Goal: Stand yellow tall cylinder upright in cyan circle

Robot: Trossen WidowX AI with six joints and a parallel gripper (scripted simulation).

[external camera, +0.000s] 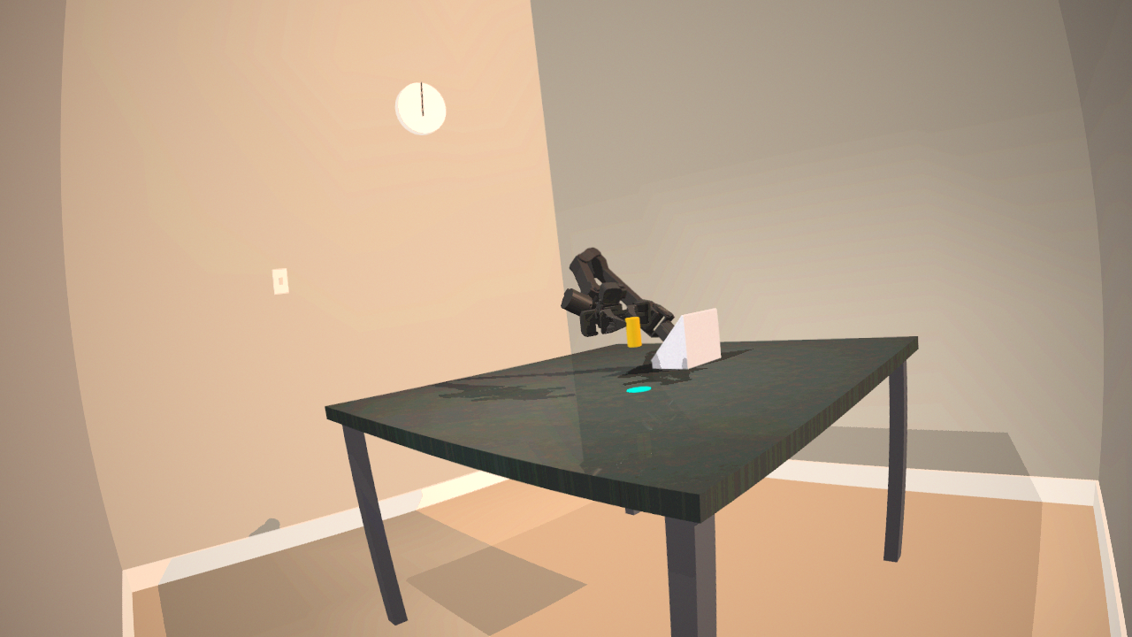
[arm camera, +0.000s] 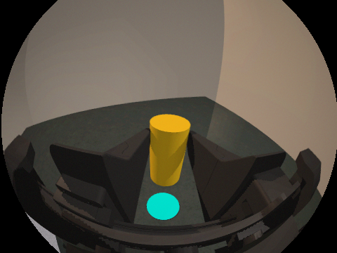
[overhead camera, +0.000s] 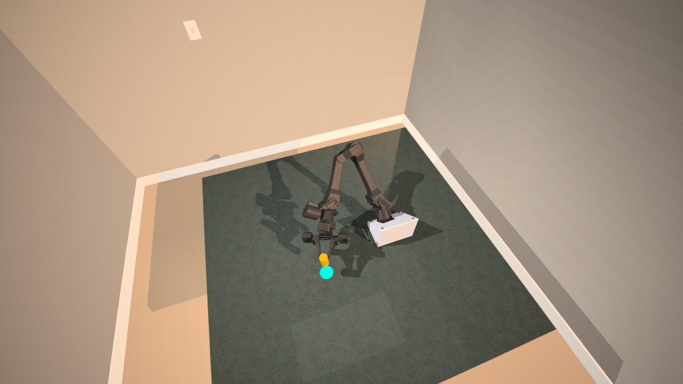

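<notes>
The cyan circle lies 160 mm below my gripper tip. From my gripper tip the other things lie so: yellow tall cylinder 20 mm below.
</notes>
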